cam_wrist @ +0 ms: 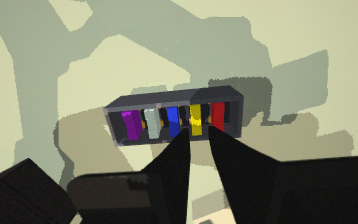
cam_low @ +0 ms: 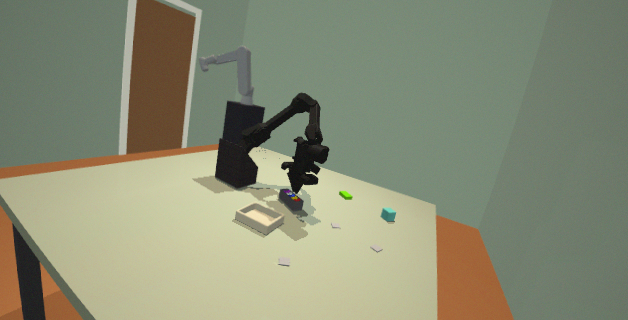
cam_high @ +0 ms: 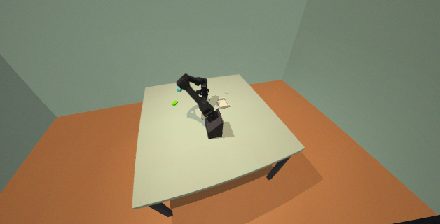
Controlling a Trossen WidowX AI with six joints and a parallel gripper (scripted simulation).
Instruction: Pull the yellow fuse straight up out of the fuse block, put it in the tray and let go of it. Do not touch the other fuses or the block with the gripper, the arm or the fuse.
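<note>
The yellow fuse lies 30 mm below my gripper tip. Round my gripper tip: cream tray (10 mm ahead, 190 mm to the right, 60 mm below).
</note>
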